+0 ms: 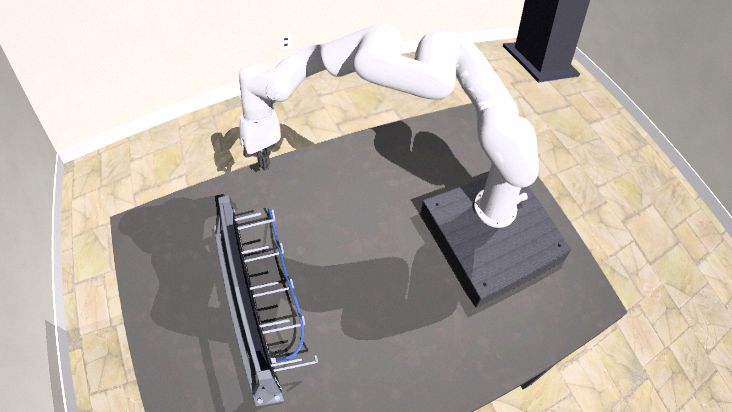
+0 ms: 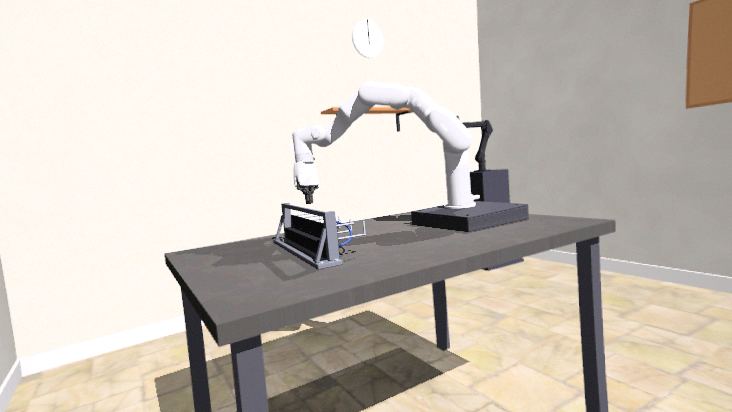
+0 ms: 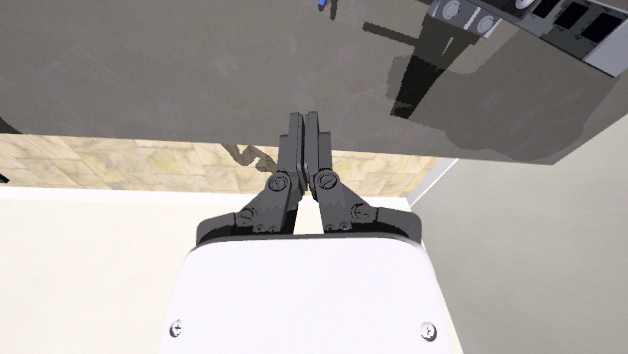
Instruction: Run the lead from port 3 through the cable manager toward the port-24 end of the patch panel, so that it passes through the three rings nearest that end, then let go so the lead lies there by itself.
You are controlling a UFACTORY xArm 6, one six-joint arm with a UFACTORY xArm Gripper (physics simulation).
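Note:
The blue lead [image 1: 297,301] [image 2: 350,236] [image 3: 322,2] curves out from the near end of the patch panel [image 1: 246,296] [image 2: 304,236] and runs along the outer ends of the cable manager's white rings [image 1: 274,292] [image 2: 364,228] to a free end by the farthest ring. It passes the nearest ring's inner side; whether it lies inside each of the other rings is too small to tell. My gripper [image 1: 263,167] [image 2: 308,202] [image 3: 306,128] is shut and empty, raised beyond the panel's far end, apart from the lead. Port numbers are not readable.
The panel's grey stand [image 1: 268,391] [image 2: 330,240] [image 3: 600,57] stands on the dark table [image 1: 358,204] [image 2: 435,255] [image 3: 175,75]. My arm's black base block [image 1: 517,255] [image 2: 491,217] is on the right. A wall is behind the table, beyond a strip of floor.

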